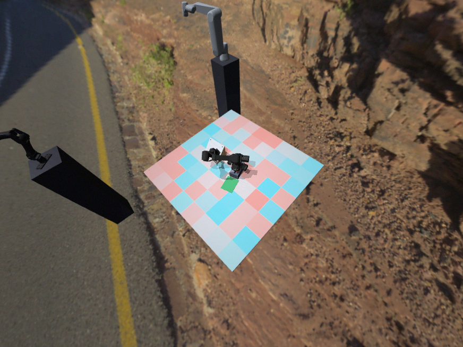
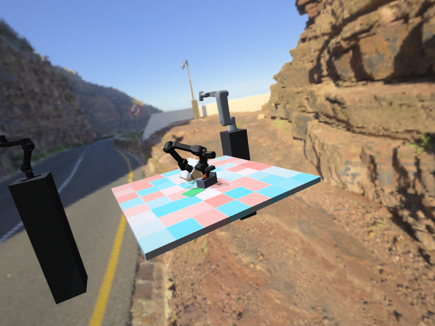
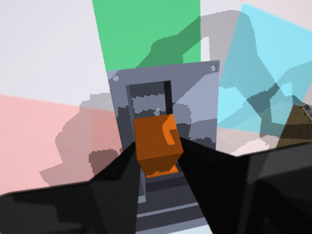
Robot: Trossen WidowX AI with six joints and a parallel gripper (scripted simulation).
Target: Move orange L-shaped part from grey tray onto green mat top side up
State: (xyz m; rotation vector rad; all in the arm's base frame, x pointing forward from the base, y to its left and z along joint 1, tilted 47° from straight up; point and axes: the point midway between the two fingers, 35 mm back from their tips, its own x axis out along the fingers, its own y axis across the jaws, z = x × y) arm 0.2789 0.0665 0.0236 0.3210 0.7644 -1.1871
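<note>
The green mat is 14 cm to the right of my gripper tip, 8 cm below it and 4 cm ahead of it. Also, from my gripper tip: orange L-shaped part (3 cm to the left, 3 cm below, 3 cm behind).
</note>
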